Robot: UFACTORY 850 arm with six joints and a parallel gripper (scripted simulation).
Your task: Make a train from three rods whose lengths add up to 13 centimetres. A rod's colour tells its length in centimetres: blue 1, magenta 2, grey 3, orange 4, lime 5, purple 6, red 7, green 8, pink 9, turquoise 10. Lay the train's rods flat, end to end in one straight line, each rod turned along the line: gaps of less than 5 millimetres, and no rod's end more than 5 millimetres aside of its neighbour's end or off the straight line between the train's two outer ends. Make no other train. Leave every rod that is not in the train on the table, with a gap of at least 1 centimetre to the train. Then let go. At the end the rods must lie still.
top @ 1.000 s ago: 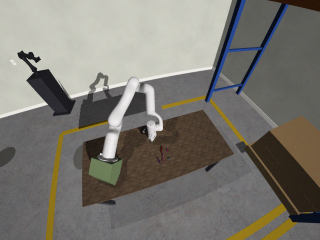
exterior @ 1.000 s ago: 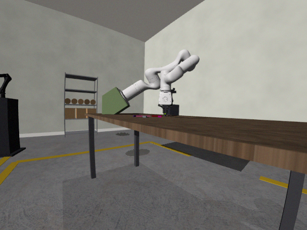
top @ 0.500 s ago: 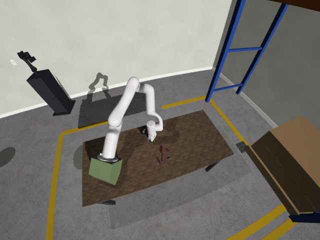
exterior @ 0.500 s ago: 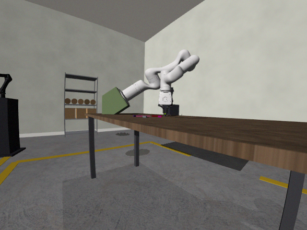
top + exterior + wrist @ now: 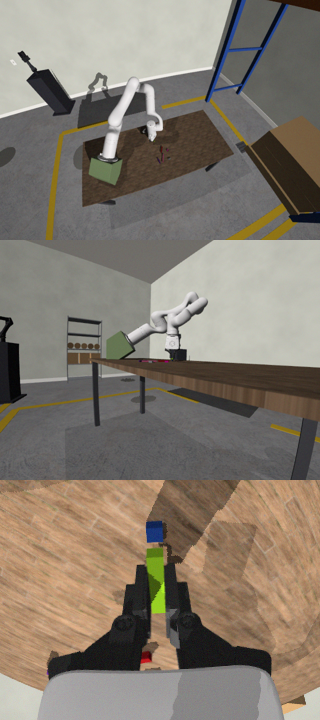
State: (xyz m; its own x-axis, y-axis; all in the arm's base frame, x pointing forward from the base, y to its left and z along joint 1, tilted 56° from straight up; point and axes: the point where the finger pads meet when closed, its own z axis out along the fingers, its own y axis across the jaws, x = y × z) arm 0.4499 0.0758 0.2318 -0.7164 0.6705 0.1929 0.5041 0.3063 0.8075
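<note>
The lime rod lies 20 mm below my hand. Round my hand: blue rod: 30 mm behind, 20 mm to the left, 30 mm below; magenta rod: 150 mm ahead, 140 mm to the right, 30 mm below; red rod: 90 mm ahead, 120 mm to the right, 30 mm below.
</note>
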